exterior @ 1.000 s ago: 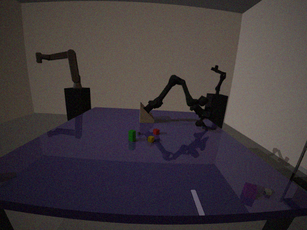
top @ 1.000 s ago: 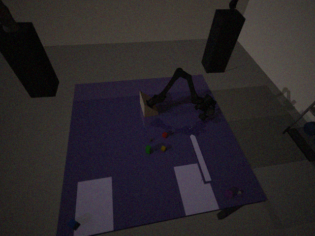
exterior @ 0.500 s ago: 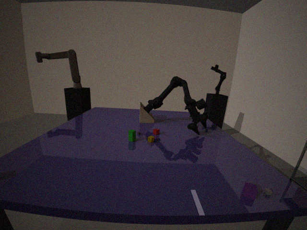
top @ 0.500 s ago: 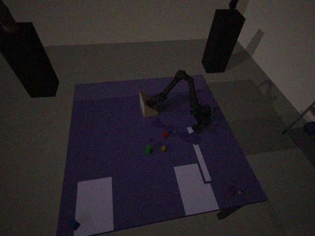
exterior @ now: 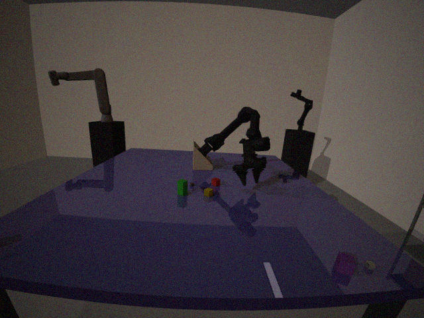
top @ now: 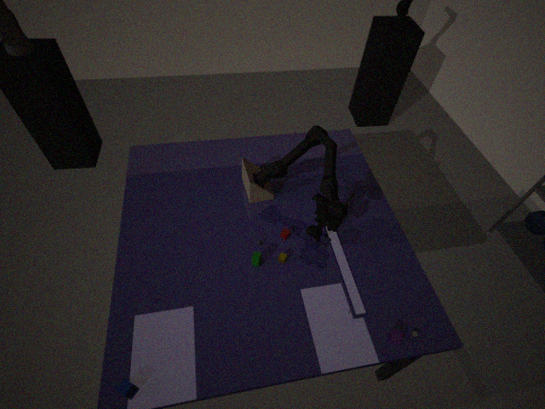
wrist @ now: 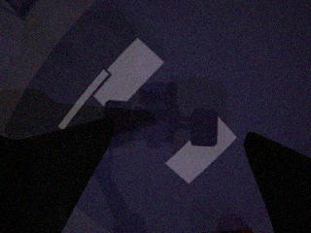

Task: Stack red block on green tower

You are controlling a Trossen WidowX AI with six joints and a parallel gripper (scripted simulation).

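My gripper tip is now 17 cm to the left of the red block, 4 cm past it and 2 cm above it. Also, from my gripper tip: magenta block 46 cm ahead, 17 cm to the left, 1 cm below; yellow block 20 cm to the right, 8 cm ahead, 2 cm below.
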